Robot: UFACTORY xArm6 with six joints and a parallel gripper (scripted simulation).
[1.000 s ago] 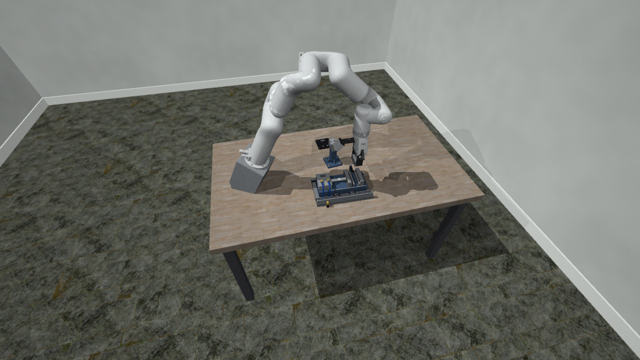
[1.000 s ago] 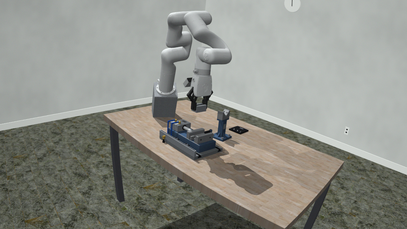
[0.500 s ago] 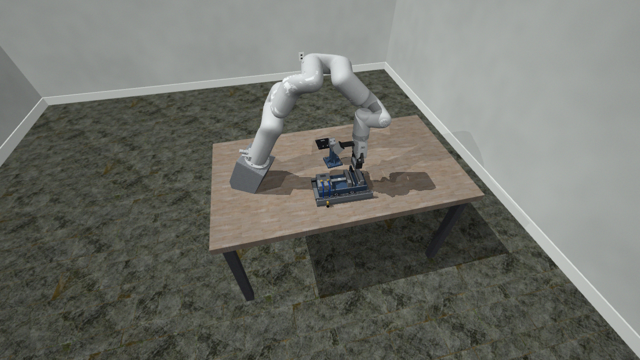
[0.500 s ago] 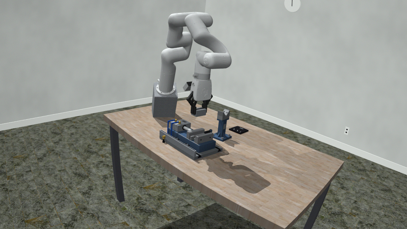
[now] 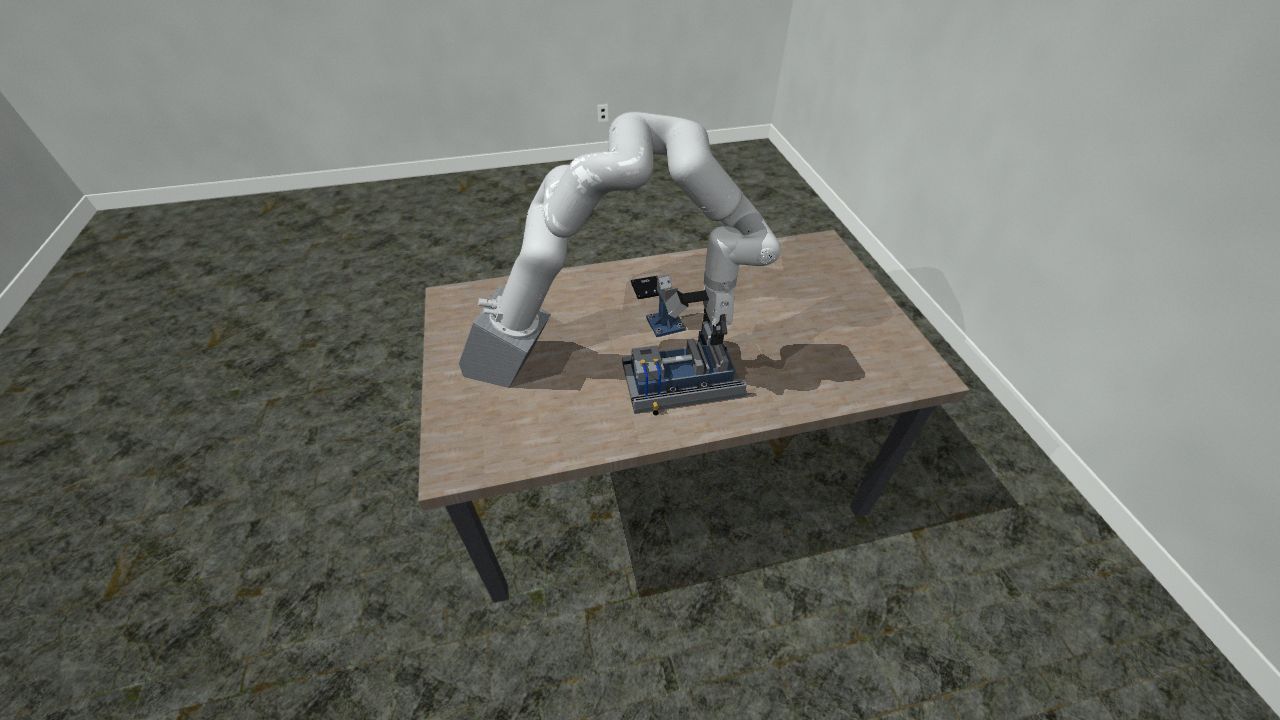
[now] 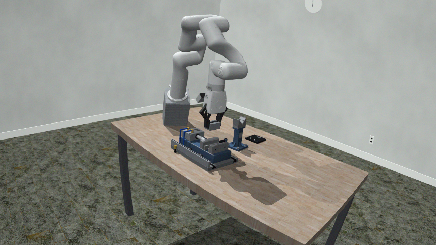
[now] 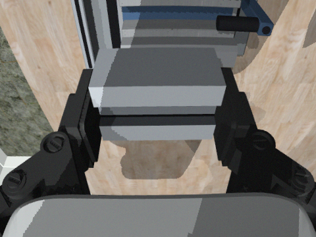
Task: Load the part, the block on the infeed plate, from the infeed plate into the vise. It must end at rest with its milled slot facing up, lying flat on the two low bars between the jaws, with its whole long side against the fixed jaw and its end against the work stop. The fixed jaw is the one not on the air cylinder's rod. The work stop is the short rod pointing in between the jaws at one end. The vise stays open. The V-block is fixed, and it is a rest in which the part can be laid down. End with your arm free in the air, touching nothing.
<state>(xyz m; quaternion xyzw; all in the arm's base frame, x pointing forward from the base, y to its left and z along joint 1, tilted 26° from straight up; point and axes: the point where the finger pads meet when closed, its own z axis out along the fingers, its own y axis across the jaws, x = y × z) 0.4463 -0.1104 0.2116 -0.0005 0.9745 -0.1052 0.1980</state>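
The fixed jaw lies 110 mm below my hand, 30 mm ahead of it and 20 mm to the left of it. Round my hand: dark work stop rod 100 mm below, 70 mm to the left, 10 mm ahead; grey block right at my hand; moving jaw 110 mm below, 30 mm behind, 20 mm to the left.
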